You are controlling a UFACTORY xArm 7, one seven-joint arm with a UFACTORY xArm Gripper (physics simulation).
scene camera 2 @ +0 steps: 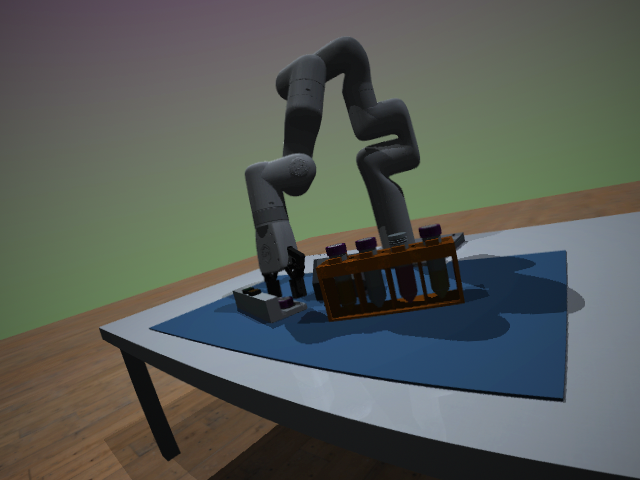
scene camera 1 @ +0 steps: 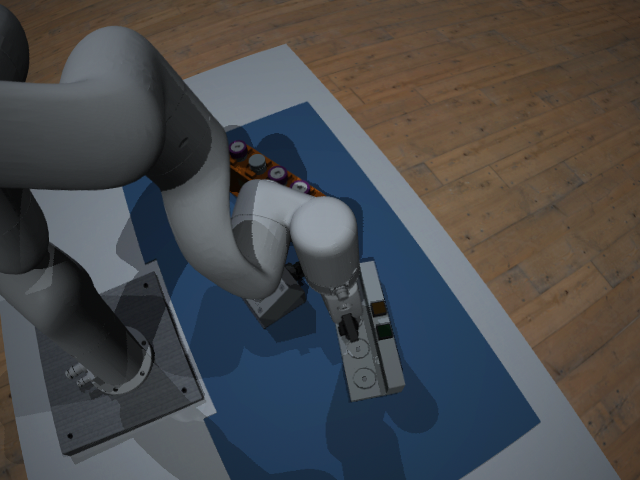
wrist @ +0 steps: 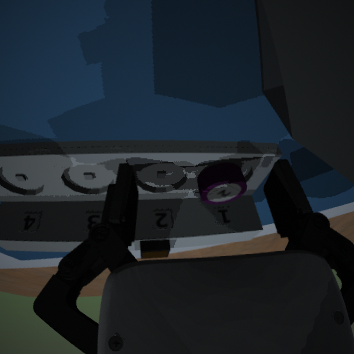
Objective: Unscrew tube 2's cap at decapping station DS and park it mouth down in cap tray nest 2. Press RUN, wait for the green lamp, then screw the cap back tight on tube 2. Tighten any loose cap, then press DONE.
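Where they show: gripper, fingertip midpoint: (scene camera 2: pixel 287 298) (wrist: pixel 203 175); arm's base, link origin: (scene camera 1: pixel 119 360).
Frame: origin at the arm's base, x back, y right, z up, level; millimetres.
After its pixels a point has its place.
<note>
A purple cap (wrist: pixel 222 184) @(x -376, y 128, z 11 mm) marked 2 sits top up in nest 1 of the grey cap tray (scene camera 1: pixel 365 395) @(x -306, y 284, z -4 mm) (scene camera 2: pixel 258 305) @(x -435, y 159, z 15 mm) (wrist: pixel 55 215) @(x -358, y 254, z 10 mm); it also shows in scene camera 2 as a purple cap (scene camera 2: pixel 285 302) @(x -400, y 118, z 7 mm). Nest 2 (wrist: pixel 161 184) @(x -384, y 173, z -8 mm) beside it is empty. My gripper (scene camera 1: pixel 349 328) (scene camera 2: pixel 284 290) @(x -367, y 138, z 6 mm) (wrist: pixel 203 175) @(x -367, y 138, z 6 mm) is open above the tray, its fingers on either side of nests 1 and 2, with nothing between them. In the orange rack (scene camera 1: pixel 235 179) @(x -370, y -210, z -1 mm) (scene camera 2: pixel 382 261) @(x -429, y -116, z 72 mm), one tube (scene camera 1: pixel 257 163) @(x -390, y -128, z 105 mm) (scene camera 2: pixel 398 239) @(x -407, y -141, z 98 mm) has a bare threaded grey neck; the other tubes wear purple caps.
A grey block (scene camera 1: pixel 279 304) @(x -283, y 90, z 37 mm) (scene camera 2: pixel 318 281) @(x -330, y 75, z 26 mm) (wrist: pixel 320 75) @(x -291, y 91, z 35 mm), apparently the decapping station, stands close beside the tray. An amber square (scene camera 1: pixel 378 308) @(x -402, y 192, z 39 mm) (wrist: pixel 155 249) @(x -394, y 186, z 38 mm) and a dark green square (scene camera 1: pixel 384 331) @(x -385, y 228, z 39 mm) are on the tray's raised side. The arm hides part of the rack in scene camera 1.
</note>
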